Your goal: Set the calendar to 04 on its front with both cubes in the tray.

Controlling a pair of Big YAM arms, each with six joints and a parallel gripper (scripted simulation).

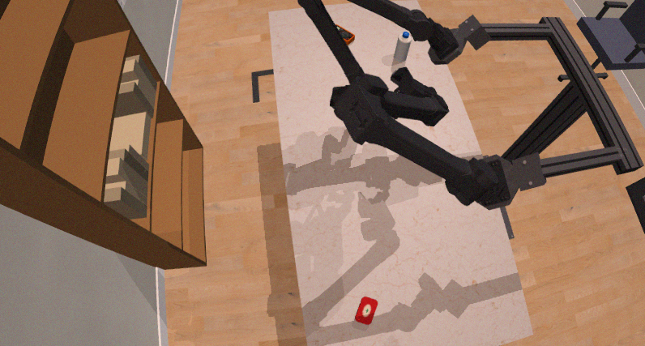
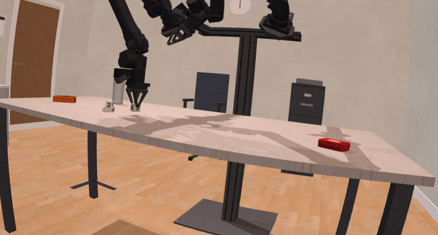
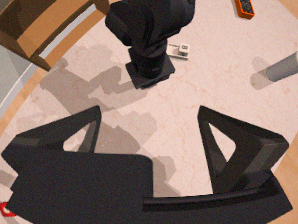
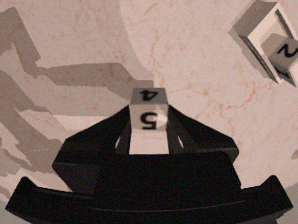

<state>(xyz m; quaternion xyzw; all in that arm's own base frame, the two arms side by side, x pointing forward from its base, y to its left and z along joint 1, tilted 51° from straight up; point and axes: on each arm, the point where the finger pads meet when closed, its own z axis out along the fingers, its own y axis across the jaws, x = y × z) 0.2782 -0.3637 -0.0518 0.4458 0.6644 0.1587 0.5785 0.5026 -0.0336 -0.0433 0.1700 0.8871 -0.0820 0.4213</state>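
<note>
Right now the white calendar tray is 20 mm ahead of my right hand, 140 mm to the right of it and 30 mm below it. Also, from my right hand: red tin: 70 mm ahead, 750 mm to the left, 20 mm below; then white bottle: 290 mm behind, 380 mm to the right, 40 mm above; then white cube: 10 mm below.
</note>
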